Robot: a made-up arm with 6 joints. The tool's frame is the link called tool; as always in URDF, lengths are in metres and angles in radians. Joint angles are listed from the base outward.
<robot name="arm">
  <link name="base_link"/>
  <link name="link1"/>
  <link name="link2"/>
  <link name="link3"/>
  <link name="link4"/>
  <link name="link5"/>
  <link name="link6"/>
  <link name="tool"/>
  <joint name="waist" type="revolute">
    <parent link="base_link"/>
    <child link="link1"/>
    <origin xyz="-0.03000 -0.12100 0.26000" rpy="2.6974 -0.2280 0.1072"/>
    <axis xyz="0 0 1"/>
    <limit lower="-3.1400" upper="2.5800"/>
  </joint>
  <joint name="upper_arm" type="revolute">
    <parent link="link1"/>
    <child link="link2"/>
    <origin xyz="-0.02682 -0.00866 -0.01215" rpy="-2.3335 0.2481 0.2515"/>
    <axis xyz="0 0 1"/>
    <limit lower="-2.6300" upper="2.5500"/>
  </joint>
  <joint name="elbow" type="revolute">
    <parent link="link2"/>
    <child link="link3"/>
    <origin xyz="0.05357 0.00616 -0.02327" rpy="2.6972 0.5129 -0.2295"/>
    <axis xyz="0 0 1"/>
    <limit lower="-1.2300" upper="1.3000"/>
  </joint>
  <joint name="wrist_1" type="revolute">
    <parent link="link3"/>
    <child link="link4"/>
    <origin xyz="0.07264 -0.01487 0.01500" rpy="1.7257 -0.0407 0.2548"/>
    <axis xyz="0 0 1"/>
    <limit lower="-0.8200" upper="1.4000"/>
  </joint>
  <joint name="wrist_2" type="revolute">
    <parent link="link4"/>
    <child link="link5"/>
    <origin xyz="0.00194 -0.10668 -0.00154" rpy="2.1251 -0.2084 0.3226"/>
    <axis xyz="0 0 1"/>
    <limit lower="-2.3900" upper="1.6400"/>
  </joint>
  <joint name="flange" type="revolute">
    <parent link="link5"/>
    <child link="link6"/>
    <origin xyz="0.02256 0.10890 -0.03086" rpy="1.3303 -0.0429 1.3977"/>
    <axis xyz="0 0 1"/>
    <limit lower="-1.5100" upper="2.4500"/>
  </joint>
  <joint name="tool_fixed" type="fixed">
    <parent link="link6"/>
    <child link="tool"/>
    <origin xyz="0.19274 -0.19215 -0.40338" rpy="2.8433 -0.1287 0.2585"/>
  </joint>
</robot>
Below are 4 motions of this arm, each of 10 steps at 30 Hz.
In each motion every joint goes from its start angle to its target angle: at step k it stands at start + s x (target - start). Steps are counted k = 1, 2, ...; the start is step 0. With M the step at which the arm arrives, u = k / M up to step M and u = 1 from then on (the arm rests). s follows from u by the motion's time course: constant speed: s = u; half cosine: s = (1 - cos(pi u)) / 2; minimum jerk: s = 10 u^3 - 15 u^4 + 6 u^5.
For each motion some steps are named. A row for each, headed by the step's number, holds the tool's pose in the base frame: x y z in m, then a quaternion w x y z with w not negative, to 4 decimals.
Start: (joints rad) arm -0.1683 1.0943 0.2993 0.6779 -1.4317 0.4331
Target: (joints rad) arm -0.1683 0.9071 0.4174 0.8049 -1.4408 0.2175
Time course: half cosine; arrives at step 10
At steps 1, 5, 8, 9, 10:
1: 0.0671 0.5038 0.0376 0.5988 -0.7920 -0.1011 0.0632
5: 0.1077 0.4866 0.0418 0.6114 -0.7862 0.0050 0.0900
8: 0.1371 0.4715 0.0472 0.6215 -0.7691 0.0935 0.1159
9: 0.1419 0.4688 0.0484 0.6232 -0.7650 0.1088 0.1207
10: 0.1435 0.4679 0.0488 0.6238 -0.7635 0.1140 0.1224

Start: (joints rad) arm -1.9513 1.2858 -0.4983 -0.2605 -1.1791 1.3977
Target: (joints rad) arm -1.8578 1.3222 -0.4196 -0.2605 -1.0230 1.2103
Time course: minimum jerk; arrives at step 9
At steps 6, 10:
6: -0.3358 -0.5384 0.7056 0.5830 0.3083 -0.3249 0.6779
10: -0.3377 -0.5446 0.6982 0.5722 0.3108 -0.3336 0.6817

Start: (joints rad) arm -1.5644 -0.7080 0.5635 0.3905 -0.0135 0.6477
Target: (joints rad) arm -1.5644 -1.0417 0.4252 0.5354 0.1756 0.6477
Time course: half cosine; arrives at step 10
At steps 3, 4, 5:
3: 0.1688 0.4556 0.3400 0.8822 -0.4656 -0.0571 0.0404
4: 0.1919 0.4444 0.3423 0.8861 -0.4606 -0.0428 0.0283
5: 0.2173 0.4307 0.3449 0.8902 -0.4546 -0.0273 0.0141

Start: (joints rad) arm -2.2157 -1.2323 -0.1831 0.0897 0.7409 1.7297
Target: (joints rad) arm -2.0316 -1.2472 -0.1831 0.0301 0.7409 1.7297
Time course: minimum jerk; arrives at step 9
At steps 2, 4, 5, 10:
2: 0.1835 0.0691 0.6599 0.9840 0.0529 0.0743 -0.1532
4: 0.1751 0.0475 0.6723 0.9805 0.0697 0.0555 -0.1754
5: 0.1687 0.0339 0.6797 0.9776 0.0803 0.0432 -0.1896
10: 0.1545 0.0086 0.6928 0.9710 0.1000 0.0191 -0.2166

